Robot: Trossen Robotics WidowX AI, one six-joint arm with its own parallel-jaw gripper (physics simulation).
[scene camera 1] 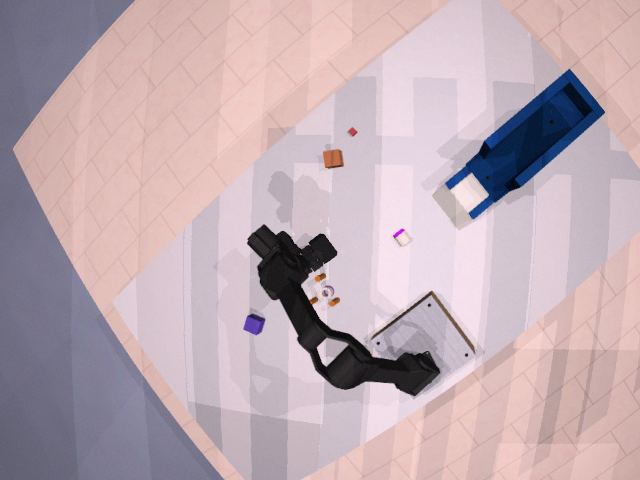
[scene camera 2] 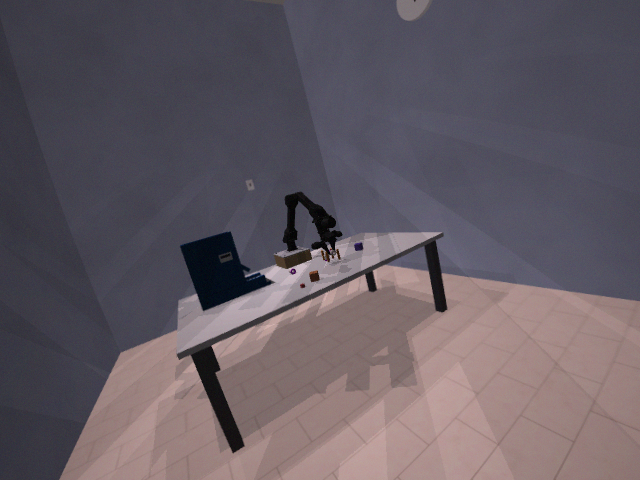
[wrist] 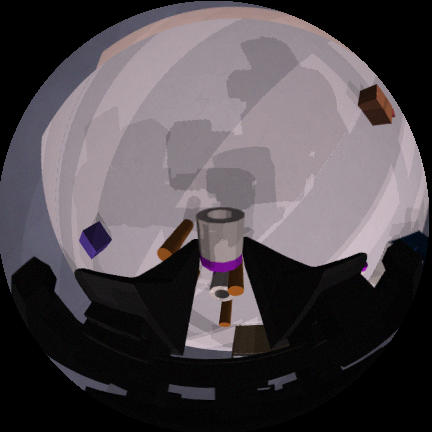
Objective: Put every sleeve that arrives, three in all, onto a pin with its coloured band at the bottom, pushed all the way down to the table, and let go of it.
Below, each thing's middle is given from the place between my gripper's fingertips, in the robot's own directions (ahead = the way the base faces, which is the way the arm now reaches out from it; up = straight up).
Labels:
Right now the purple cube (wrist: 94, 238) is 21 cm to the left of my hand, 6 cm behind it and 3 cm below it. Round my hand: orange block (wrist: 366, 102) 20 cm ahead, 19 cm to the right, 3 cm below.

